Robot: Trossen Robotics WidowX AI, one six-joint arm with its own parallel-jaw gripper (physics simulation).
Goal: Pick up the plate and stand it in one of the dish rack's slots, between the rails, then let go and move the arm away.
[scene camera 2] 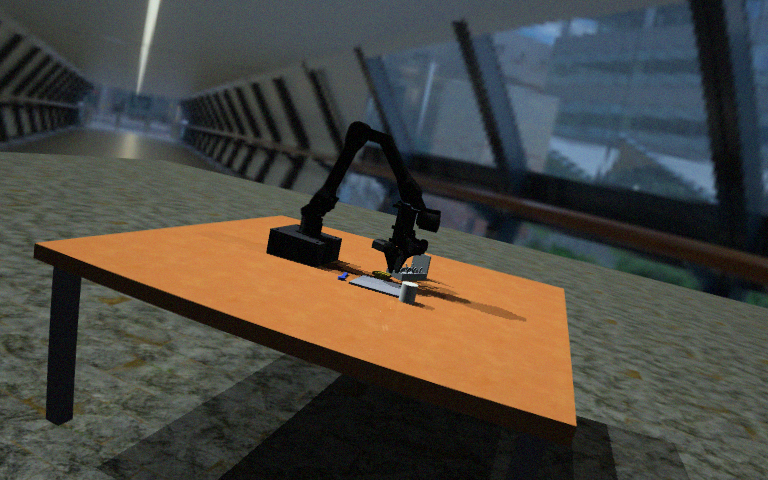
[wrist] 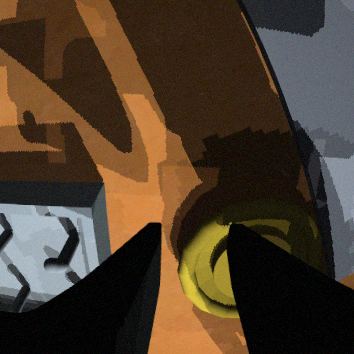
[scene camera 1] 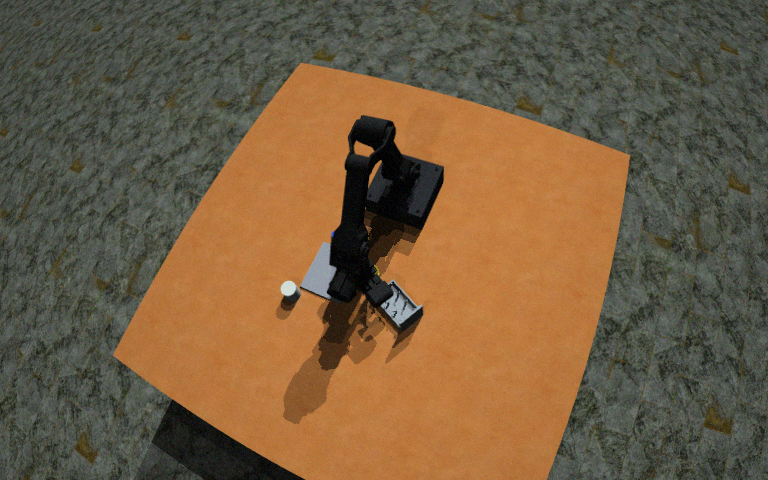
Labels:
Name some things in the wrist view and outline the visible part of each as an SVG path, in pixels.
My gripper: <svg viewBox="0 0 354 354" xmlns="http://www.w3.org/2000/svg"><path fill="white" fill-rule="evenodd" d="M230 224L226 242L229 276L248 353L354 354L354 289L316 270L241 223ZM161 223L148 222L82 279L35 309L25 312L0 311L0 354L147 354L160 285Z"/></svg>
A grey dish rack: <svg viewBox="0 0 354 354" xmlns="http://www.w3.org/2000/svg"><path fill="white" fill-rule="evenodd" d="M104 182L0 180L0 311L25 312L35 309L82 279L111 255Z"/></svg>

